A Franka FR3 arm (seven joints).
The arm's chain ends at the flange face. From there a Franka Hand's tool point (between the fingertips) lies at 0.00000 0.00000 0.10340 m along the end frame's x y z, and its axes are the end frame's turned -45 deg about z.
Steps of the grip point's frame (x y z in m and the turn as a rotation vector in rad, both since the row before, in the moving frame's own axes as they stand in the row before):
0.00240, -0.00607, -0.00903, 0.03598, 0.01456, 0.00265
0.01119, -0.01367, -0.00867, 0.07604, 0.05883, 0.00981
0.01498, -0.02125, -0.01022, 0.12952, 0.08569, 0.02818
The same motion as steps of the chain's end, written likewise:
-0.00103, -0.00229, -0.00895, 0.03574, -0.01515, 0.00265
-0.00055, -0.00773, -0.00819, 0.09537, -0.01217, 0.00981
-0.00146, -0.00990, -0.00898, 0.15218, -0.03099, 0.02818

